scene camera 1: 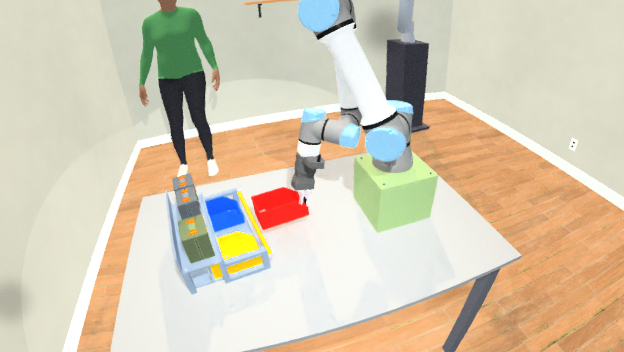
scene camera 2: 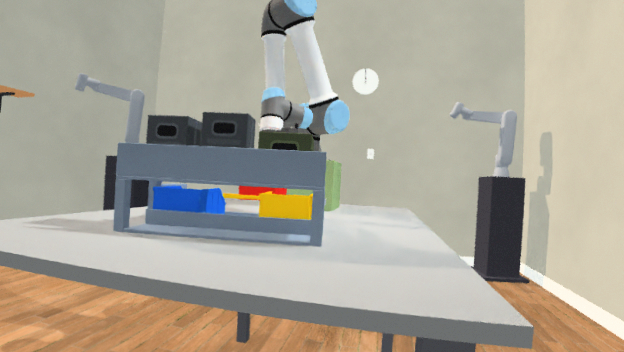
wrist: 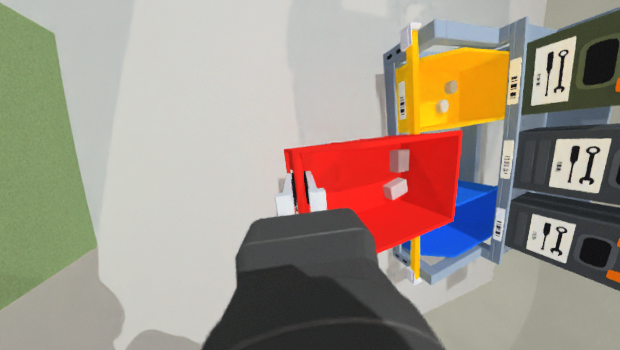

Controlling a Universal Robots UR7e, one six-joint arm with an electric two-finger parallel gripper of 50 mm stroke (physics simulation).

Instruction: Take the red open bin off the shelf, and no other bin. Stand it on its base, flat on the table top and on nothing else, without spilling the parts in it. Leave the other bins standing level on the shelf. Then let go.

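Where they show: gripper, fingertip midpoint: [scene camera 1: 302, 206] [wrist: 299, 181]; arm's base at its link origin: [scene camera 1: 392, 162].
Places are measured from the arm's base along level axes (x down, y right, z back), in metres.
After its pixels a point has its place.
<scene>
The red open bin [scene camera 1: 280, 212] {x 0.083, y 0.012, z -0.432 m} [scene camera 2: 262, 190] {x 0.110, y 0.048, z -0.502 m} [wrist: 350, 170] {x 0.131, y 0.049, z -0.413 m} hangs roughly level, low above the table top [scene camera 1: 325, 280] {x 0.188, y -0.237, z -0.383 m}, in front of the shelf [scene camera 2: 220, 162] {x 0.054, y 0.051, z -0.799 m} [wrist: 510, 120] {x 0.085, y 0.005, z -0.662 m}. A small gap shows beneath it. My gripper [scene camera 1: 304, 198] {x 0.114, y 0.048, z -0.341 m} [wrist: 299, 181] {x 0.114, y 0.048, z -0.341 m} is shut on its end wall, on the side away from the shelf; it is hidden in scene camera 2. Two pale parts, one block [wrist: 399, 161] {x 0.118, y 0.045, z -0.480 m} and another [wrist: 395, 189] {x 0.118, y 0.083, z -0.474 m}, lie inside the bin. The blue bin [scene camera 1: 225, 215] {x 0.123, y 0.129, z -0.611 m} [scene camera 2: 177, 199] {x 0.130, y 0.171, z -0.718 m} [wrist: 467, 225] {x 0.149, y 0.221, z -0.713 m} and yellow bin [scene camera 1: 237, 245] {x 0.163, y 0.003, z -0.601 m} [scene camera 2: 285, 206] {x 0.131, y -0.052, z -0.706 m} [wrist: 485, 85] {x 0.138, y -0.060, z -0.703 m} stand on the shelf.
A yellow bar [scene camera 1: 255, 222] {x 0.123, y 0.046, z -0.517 m} [wrist: 415, 260] {x 0.124, y 0.221, z -0.527 m} runs along the shelf's front, close to the red bin. Dark grey cases [scene camera 1: 184, 195] {x -0.045, y 0.066, z -0.723 m} and an olive case [scene camera 1: 195, 239] {x 0.001, y -0.100, z -0.716 m} stand on the shelf top. The green robot pedestal [scene camera 1: 400, 200] {x 0.065, y -0.134, z -0.053 m} [wrist: 40, 150] {x 0.156, y -0.012, z -0.118 m} stands opposite. A person [scene camera 1: 175, 45] stands beyond the table.
</scene>
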